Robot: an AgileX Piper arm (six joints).
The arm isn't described. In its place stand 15 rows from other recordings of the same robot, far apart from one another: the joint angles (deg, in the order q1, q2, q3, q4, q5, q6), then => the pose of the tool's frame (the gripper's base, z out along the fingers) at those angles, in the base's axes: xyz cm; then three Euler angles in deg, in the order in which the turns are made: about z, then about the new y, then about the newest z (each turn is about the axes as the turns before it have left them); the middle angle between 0 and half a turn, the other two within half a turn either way.
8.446, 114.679, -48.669, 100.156, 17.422, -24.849 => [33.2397 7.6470 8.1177 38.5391 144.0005 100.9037]
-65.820, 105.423, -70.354, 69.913, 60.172, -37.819 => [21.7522 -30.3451 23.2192 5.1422 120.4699 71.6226]
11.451, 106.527, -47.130, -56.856, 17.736, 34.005 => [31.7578 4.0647 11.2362 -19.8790 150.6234 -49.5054]
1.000, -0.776, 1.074, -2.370, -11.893, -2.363 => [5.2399 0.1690 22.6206 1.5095 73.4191 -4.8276]
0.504, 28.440, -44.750, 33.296, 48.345, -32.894 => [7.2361 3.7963 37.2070 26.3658 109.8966 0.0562]
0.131, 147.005, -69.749, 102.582, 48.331, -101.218 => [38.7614 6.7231 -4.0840 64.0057 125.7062 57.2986]
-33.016, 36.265, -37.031, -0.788, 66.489, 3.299 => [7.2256 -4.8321 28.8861 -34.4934 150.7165 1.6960]
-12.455, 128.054, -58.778, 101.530, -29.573, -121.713 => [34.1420 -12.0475 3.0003 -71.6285 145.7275 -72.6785]
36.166, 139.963, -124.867, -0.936, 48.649, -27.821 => [43.5789 31.7170 17.4983 34.8120 148.7377 -29.5969]
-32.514, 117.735, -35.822, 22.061, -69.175, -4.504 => [25.9321 -20.3179 10.2053 -53.3126 98.6383 0.4294]
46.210, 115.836, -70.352, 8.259, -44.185, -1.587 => [32.0193 32.0845 21.9626 40.4539 86.6182 4.6961]
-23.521, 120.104, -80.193, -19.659, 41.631, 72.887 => [37.3724 -18.4844 13.6838 -64.7724 160.1868 18.4106]
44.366, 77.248, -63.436, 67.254, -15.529, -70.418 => [24.0594 20.3899 38.6127 30.0565 92.6003 -4.5967]
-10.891, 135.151, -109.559, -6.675, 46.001, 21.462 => [49.5651 -10.3115 14.4058 -22.7292 155.9467 5.9787]
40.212, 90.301, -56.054, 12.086, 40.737, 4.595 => [22.2143 20.4087 21.7495 61.5768 157.9716 33.7429]
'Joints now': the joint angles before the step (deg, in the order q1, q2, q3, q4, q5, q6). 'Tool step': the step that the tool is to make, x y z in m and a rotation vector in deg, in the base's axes. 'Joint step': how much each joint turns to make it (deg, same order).
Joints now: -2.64 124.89 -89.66 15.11 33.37 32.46
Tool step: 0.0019 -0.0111 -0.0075 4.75 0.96 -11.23
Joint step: -1.27 1.03 0.01 -0.24 -1.42 11.12
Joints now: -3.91 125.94 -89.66 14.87 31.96 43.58
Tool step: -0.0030 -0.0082 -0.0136 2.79 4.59 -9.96
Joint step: -0.68 1.50 -0.09 -4.11 1.84 13.20
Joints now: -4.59 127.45 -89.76 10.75 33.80 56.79
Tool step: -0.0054 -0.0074 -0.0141 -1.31 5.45 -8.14
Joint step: -0.07 1.50 -0.09 -8.47 3.04 14.02
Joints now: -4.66 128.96 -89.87 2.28 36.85 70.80
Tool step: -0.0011 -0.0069 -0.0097 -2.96 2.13 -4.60
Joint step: 0.00 1.36 -0.36 -7.23 1.01 9.14
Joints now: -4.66 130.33 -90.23 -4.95 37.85 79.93
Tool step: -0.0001 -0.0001 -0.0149 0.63 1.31 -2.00
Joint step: 0.00 1.94 -0.09 -0.15 -0.37 2.21
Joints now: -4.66 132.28 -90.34 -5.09 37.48 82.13
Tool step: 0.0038 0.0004 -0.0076 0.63 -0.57 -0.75
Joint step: 0.00 1.42 -0.80 0.61 -1.11 0.47
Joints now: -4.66 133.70 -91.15 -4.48 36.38 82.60
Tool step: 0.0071 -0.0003 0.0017 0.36 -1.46 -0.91
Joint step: 0.00 0.78 -1.90 0.30 -0.28 0.78
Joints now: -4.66 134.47 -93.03 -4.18 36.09 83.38
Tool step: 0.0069 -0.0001 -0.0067 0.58 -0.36 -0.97
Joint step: 0.00 1.97 -2.24 0.48 -0.01 0.72
